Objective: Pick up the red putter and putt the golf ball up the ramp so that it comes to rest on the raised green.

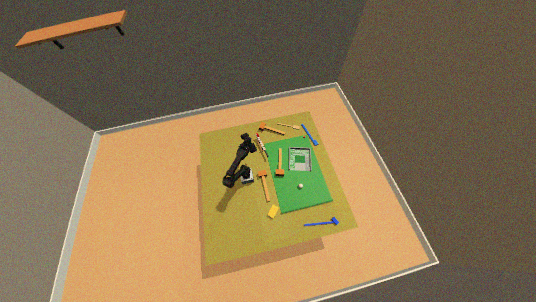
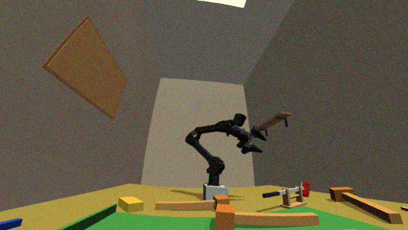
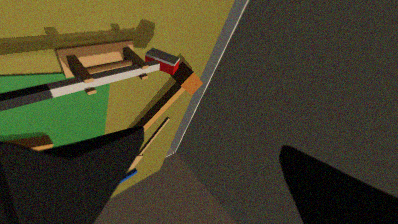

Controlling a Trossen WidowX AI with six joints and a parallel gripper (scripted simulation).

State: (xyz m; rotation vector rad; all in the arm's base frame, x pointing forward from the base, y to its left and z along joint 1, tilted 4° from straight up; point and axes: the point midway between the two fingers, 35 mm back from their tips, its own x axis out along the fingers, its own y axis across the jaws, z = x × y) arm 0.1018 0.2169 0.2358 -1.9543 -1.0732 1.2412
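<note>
My gripper tip is now 220 mm above the red putter, 90 mm short of it and 40 mm to the right of it. From my gripper tip the other things lie so: white golf ball (450 mm to the right, 370 mm ahead, 260 mm below); yellow block (620 mm to the right, 270 mm below, 70 mm ahead); green mat (370 mm ahead, 280 mm to the right, 280 mm below).
</note>
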